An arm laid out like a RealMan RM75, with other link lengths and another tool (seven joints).
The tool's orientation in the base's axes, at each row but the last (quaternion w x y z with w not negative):
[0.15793 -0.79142 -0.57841 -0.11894]
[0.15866 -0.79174 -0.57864 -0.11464]
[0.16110 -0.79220 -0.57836 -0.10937]
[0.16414 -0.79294 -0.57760 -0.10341]
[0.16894 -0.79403 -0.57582 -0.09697]
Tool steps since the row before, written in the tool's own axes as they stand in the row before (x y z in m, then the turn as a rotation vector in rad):
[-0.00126 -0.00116 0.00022 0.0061 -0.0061 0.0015]
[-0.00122 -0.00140 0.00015 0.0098 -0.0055 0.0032]
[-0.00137 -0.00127 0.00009 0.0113 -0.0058 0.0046]
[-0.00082 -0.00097 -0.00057 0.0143 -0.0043 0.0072]
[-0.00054 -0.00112 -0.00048 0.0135 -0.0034 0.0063]
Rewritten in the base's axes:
[-0.00149 -0.00070 -0.00054 -0.0040 0.0077 0.0016]
[-0.00170 -0.00062 -0.00042 -0.0023 0.0114 0.0013]
[-0.00163 -0.00082 -0.00041 -0.0021 0.0133 0.0006]
[-0.00116 -0.00067 0.00037 0.0002 0.0165 -0.0010]
[-0.00121 -0.00035 0.00043 0.0008 0.0152 -0.0006]

